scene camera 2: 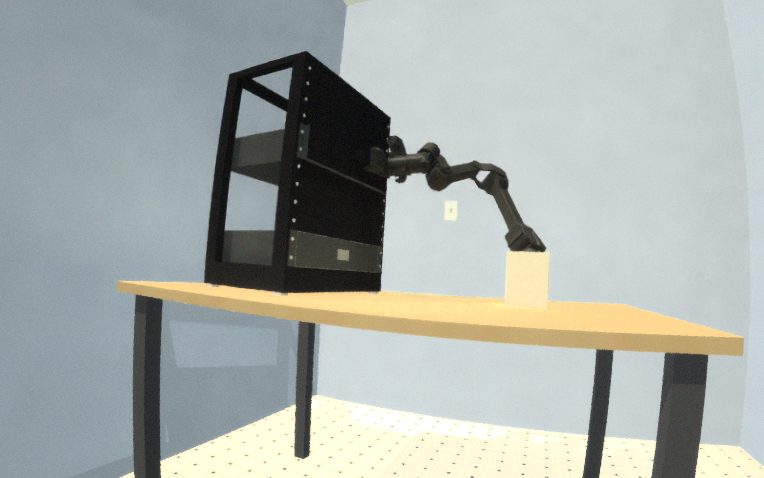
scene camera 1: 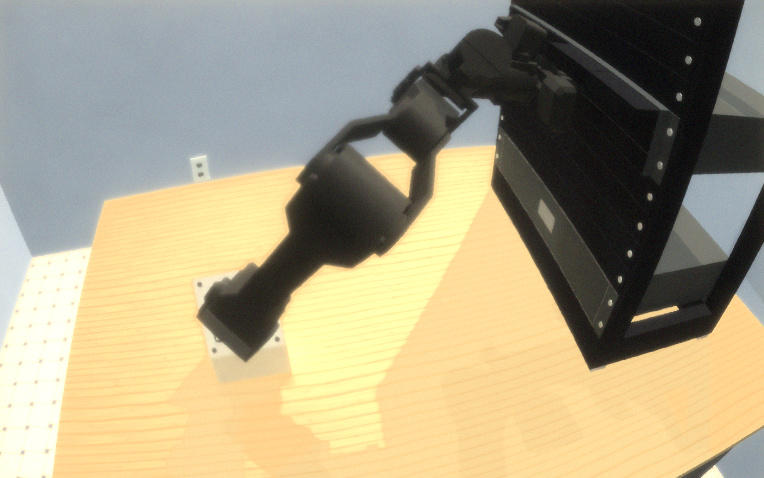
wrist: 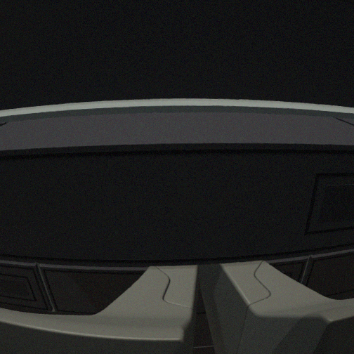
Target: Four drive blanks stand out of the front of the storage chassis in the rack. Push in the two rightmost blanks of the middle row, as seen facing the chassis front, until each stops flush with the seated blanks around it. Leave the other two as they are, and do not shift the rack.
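Observation:
The storage chassis is mounted in the upper part of the black rack. Its front is very dark in both scene views, so single blanks cannot be told apart there. In the wrist view, one wide dark blank with a square outline at its right fills the middle, under a grey strip. Parts of the row below show beside the fingers. My gripper is shut and empty at the chassis front, its tips over this blank's lower edge. Contact and which blanks stand out cannot be told.
A grey unit with a pale label sits low in the rack. The arm stands on a pale block on the wooden table. The arm reaches across to the rack front.

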